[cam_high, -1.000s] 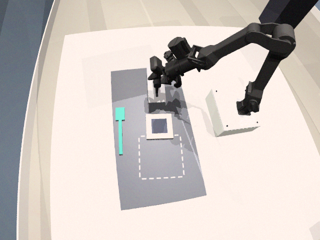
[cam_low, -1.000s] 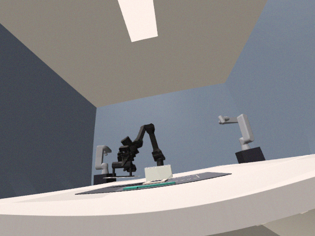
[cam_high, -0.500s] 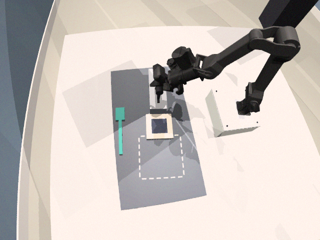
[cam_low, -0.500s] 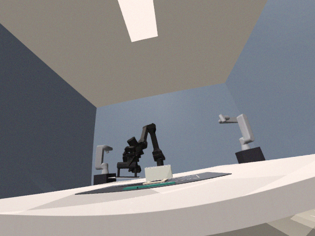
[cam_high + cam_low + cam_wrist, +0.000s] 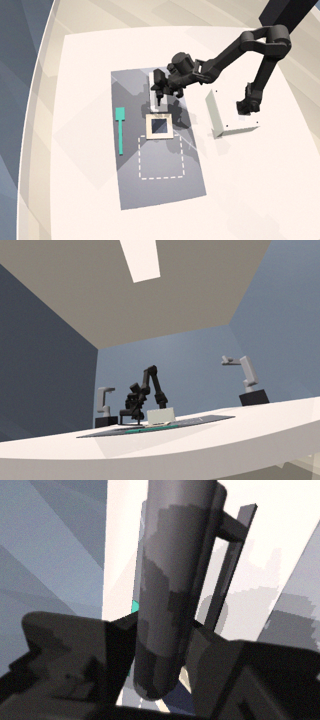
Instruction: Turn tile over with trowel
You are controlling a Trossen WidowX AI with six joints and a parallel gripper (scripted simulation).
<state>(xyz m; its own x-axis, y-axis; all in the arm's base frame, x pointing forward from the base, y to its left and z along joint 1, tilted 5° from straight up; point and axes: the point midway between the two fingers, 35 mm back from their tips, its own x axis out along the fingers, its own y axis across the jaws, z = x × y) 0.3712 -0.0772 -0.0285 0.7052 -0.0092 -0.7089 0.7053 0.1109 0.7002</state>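
Now: gripper tip 3 cm past the tile, 14 cm to the right of it and 6 cm above it. The rest, counted from my gripper tip: dark-handled float (3 cm behind, 1 cm below); then teal trowel (14 cm ahead, 14 cm to the left, 6 cm below).
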